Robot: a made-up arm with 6 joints. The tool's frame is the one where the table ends. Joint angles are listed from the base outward.
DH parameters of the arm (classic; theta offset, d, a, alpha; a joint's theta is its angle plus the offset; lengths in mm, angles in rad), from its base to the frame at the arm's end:
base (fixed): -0.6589 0 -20.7 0
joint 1: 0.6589 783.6 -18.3 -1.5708
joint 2: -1.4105 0 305.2 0
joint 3: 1.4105 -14.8 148 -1.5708
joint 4: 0 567.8 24.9 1.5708
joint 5: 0 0.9 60.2 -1.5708
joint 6: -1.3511 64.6 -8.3 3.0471
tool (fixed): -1.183 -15.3 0 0
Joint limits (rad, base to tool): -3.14..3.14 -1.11..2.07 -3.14..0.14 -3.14..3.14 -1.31..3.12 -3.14..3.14
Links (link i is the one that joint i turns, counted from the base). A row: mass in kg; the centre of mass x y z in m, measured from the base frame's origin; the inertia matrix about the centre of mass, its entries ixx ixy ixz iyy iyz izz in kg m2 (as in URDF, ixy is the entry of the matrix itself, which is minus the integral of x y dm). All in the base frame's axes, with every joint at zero. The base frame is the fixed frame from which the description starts. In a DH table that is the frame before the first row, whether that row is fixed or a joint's. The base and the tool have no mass.
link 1: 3.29; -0.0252 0.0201 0.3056; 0.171 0 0.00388 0.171 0 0.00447
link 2: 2.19; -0.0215 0.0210 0.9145; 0.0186 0 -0.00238 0.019 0 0.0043
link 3: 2.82; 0.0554 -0.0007 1.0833; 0.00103 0.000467 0 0.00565 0 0.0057
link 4: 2.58; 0.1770 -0.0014 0.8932; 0.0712 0 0.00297 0.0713 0 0.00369
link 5: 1.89; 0.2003 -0.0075 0.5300; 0.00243 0.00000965 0 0.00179 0 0.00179
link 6: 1.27; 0.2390 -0.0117 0.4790; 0.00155 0 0 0.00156 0.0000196 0.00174
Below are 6 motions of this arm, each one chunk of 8 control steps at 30 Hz.
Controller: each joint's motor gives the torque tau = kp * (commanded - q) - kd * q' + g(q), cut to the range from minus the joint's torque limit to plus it. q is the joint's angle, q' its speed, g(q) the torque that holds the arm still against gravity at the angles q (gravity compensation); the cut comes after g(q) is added. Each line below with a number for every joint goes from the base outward.
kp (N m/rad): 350 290 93 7.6 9.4 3.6
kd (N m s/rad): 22 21 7 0.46 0.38 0.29
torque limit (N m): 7.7 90 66 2 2.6 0.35
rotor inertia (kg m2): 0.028 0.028 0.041 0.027 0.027 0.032
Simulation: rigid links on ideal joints. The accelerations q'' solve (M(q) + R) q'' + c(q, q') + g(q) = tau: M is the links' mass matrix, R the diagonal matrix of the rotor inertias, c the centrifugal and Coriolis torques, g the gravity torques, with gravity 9.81 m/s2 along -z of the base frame. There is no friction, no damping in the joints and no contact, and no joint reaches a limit. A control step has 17 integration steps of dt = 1/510 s. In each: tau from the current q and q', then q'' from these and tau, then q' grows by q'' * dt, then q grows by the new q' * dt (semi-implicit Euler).
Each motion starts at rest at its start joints. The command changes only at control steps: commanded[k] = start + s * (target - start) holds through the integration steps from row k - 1 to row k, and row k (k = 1, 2, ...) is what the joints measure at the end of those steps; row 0 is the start. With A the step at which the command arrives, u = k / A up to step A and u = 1 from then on. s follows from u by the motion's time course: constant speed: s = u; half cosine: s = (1 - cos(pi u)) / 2; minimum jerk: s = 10 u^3 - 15 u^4 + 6 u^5; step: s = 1 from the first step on.
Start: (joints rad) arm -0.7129 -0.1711 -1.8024 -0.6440 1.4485 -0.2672
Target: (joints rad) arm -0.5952 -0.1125 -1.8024 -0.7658 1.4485 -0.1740
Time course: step
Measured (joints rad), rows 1 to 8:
1: -0.7076 -0.1627 -1.8134 -0.6527 1.4544 -0.2612
2: -0.6923 -0.1509 -1.8265 -0.6711 1.4623 -0.2476
3: -0.6672 -0.1414 -1.8331 -0.6922 1.4678 -0.2304
4: -0.6368 -0.1343 -1.8334 -0.7145 1.4672 -0.2121
5: -0.6126 -0.1285 -1.8295 -0.7410 1.4552 -0.1944
6: -0.5977 -0.1233 -1.8231 -0.7683 1.4365 -0.1790
7: -0.5905 -0.1187 -1.8156 -0.7910 1.4193 -0.1669
8: -0.5883 -0.1145 -1.8079 -0.8052 1.4101 -0.1587

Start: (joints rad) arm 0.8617 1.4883 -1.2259 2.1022 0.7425 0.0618
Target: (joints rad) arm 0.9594 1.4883 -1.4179 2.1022 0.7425 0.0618
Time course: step
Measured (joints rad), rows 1 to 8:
1: 0.8656 1.4966 -1.2414 2.1129 0.7337 0.0603
2: 0.8773 1.5085 -1.2695 2.1281 0.7210 0.0574
3: 0.8967 1.5159 -1.2979 2.1361 0.7135 0.0545
4: 0.9210 1.5176 -1.3237 2.1358 0.7137 0.0521
5: 0.9422 1.5147 -1.3474 2.1320 0.7222 0.0504
6: 0.9565 1.5088 -1.3697 2.1273 0.7364 0.0497
7: 0.9644 1.5014 -1.3908 2.1218 0.7516 0.0501
8: 0.9674 1.4936 -1.4103 2.1149 0.7637 0.0519

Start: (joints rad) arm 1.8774 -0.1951 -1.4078 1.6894 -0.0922 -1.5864
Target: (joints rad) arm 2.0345 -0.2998 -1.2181 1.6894 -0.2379 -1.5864
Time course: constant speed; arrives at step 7
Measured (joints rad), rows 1 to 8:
1: 1.8810 -0.1986 -1.4029 1.6872 -0.0944 -1.5871
2: 1.8909 -0.2071 -1.3907 1.6824 -0.1026 -1.5887
3: 1.9072 -0.2193 -1.3729 1.6755 -0.1189 -1.5909
4: 1.9286 -0.2336 -1.3517 1.6687 -0.1420 -1.5930
5: 1.9529 -0.2487 -1.3284 1.6639 -0.1690 -1.5947
6: 1.9780 -0.2640 -1.3040 1.6622 -0.1968 -1.5956
7: 2.0029 -0.2793 -1.2786 1.6644 -0.2233 -1.5957
8: 2.0230 -0.2910 -1.2574 1.6766 -0.2459 -1.5948

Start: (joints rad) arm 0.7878 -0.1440 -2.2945 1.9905 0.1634 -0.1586
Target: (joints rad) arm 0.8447 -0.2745 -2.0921 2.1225 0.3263 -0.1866
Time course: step
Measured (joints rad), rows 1 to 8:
1: 0.8019 -0.1787 -2.2398 1.9828 0.1916 -0.1606
2: 0.8201 -0.2181 -2.1797 1.9992 0.2445 -0.1666
3: 0.8314 -0.2440 -2.1423 2.0409 0.2995 -0.1742
4: 0.8380 -0.2591 -2.1214 2.0894 0.3424 -0.1811
5: 0.8420 -0.2675 -2.1100 2.1313 0.3674 -0.1863
6: 0.8443 -0.2719 -2.1037 2.1598 0.3747 -0.1892
7: 0.8454 -0.2740 -2.0998 2.1736 0.3683 -0.1902
8: 0.8458 -0.2748 -2.0971 2.1746 0.3540 -0.1898

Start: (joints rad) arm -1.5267 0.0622 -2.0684 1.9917 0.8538 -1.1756
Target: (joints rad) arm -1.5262 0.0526 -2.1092 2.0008 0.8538 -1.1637
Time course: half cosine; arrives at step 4
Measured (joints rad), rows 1 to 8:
1: -1.5267 0.0624 -2.0689 1.9922 0.8536 -1.1755
2: -1.5267 0.0629 -2.0707 1.9943 0.8529 -1.1750
3: -1.5265 0.0636 -2.0743 1.9987 0.8518 -1.1739
4: -1.5264 0.0638 -2.0788 2.0044 0.8507 -1.1721
5: -1.5261 0.0632 -2.0836 2.0096 0.8502 -1.1698
6: -1.5259 0.0618 -2.0882 2.0130 0.8506 -1.1675
7: -1.5258 0.0600 -2.0929 2.0142 0.8516 -1.1653
8: -1.5258 0.0580 -2.0975 2.0132 0.8529 -1.1633

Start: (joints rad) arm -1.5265 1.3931 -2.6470 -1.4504 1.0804 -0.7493
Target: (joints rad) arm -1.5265 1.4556 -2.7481 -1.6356 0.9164 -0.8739
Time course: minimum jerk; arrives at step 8
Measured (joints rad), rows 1 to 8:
1: -1.5265 1.3934 -2.6474 -1.4507 1.0801 -0.7494
2: -1.5266 1.3952 -2.6504 -1.4532 1.0774 -0.7503
3: -1.5269 1.3999 -2.6582 -1.4612 1.0685 -0.7532
4: -1.5274 1.4079 -2.6718 -1.4783 1.0496 -0.7599
5: -1.5281 1.4184 -2.6895 -1.5055 1.0196 -0.7715
6: -1.5287 1.4294 -2.7084 -1.5408 0.9815 -0.7881
7: -1.5291 1.4387 -2.7247 -1.5789 0.9421 -0.8084
8: -1.5289 1.4452 -2.7360 -1.6132 0.9093 -0.8301

